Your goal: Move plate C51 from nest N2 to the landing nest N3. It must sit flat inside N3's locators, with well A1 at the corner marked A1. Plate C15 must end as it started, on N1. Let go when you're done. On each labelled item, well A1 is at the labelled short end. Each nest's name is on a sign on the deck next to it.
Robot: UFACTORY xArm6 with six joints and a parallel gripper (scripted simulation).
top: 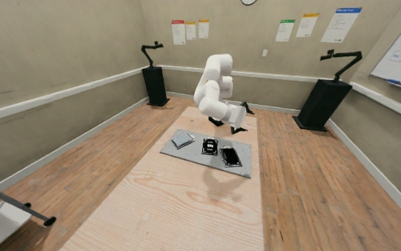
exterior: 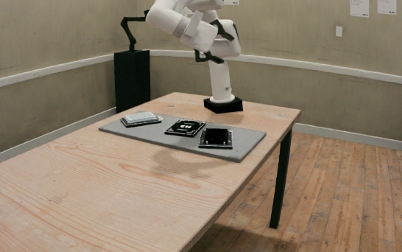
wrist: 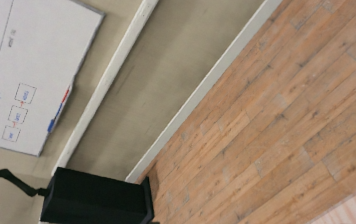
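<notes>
The black plate is 33 cm below my hand, 4 cm to the right of it and 4 cm behind it. The rest, counted from my hand: pale plate (43 cm to the right, 33 cm below, 12 cm behind).
</notes>
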